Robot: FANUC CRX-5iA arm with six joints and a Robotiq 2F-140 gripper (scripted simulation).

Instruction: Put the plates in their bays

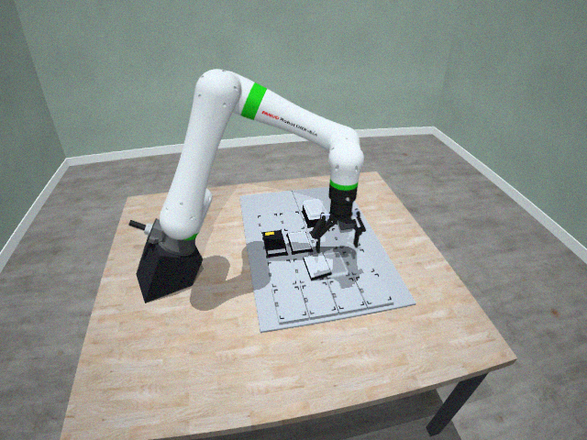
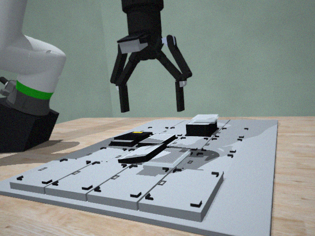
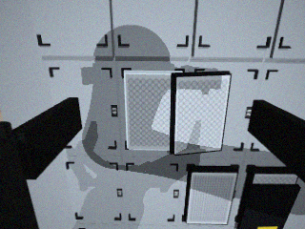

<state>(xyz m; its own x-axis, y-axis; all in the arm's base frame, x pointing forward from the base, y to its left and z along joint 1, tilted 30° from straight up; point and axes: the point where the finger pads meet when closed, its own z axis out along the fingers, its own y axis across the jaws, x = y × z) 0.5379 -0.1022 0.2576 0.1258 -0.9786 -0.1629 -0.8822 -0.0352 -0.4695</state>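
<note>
Now: hand 230 mm past the black culture plate lid, 200 mm to the right of it and 130 mm above it. The rest, counted from my hand: flat white plate (10 mm ahead, 50 mm to the left, 140 mm below); black deep-well block (40 mm behind, 370 mm to the left, 120 mm below).
</note>
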